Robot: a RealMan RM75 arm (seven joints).
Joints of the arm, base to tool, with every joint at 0 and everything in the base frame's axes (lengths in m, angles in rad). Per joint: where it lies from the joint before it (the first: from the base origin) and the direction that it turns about. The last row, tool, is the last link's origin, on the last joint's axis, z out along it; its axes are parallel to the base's.
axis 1: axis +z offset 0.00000 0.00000 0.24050
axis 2: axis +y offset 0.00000 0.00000 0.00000
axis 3: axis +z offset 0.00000 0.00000 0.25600
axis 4: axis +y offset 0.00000 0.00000 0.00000
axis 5: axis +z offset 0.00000 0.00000 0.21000
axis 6: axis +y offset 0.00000 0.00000 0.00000
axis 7: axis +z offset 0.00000 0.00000 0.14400
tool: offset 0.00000 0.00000 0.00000
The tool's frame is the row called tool.
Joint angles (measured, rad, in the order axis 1, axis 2, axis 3, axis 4, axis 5, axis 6, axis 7), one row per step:
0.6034 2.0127 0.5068 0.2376 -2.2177 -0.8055 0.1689
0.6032 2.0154 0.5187 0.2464 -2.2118 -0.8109 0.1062
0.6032 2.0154 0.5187 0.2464 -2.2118 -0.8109 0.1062
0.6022 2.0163 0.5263 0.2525 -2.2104 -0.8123 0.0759
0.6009 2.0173 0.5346 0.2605 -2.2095 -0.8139 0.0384
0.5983 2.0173 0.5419 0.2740 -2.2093 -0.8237 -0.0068
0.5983 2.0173 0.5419 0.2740 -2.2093 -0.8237 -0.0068
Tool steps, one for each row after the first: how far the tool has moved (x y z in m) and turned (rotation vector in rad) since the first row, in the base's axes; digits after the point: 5 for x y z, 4 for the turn. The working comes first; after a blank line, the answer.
Tool pose at each row, in the base's axes (x y z in m, rotation vector in rad; the steps are taken from these numbers as rounded here):
0.29870 0.37267 -0.06077 -2.0064 0.5285 0.4645
0.29535 0.37353 -0.06117 -2.0041 0.4750 0.4491
0.29535 0.37353 -0.06117 -2.0041 0.4750 0.4491
0.29379 0.37382 -0.06141 -2.0023 0.4508 0.4416
0.29175 0.37405 -0.06190 -2.0014 0.4199 0.4318
0.28785 0.37400 -0.06241 -2.0007 0.3764 0.4290
0.28785 0.37400 -0.06241 -2.0007 0.3764 0.4290

-0.00335 0.00086 -0.00040 0.0169 -0.0343 0.0274
-0.00335 0.00086 -0.00040 0.0169 -0.0343 0.0274
-0.00491 0.00115 -0.00064 0.0249 -0.0502 0.0395
-0.00695 0.00138 -0.00113 0.0337 -0.0706 0.0554
-0.01085 0.00133 -0.00164 0.0457 -0.0915 0.0828
-0.01085 0.00133 -0.00164 0.0457 -0.0915 0.0828

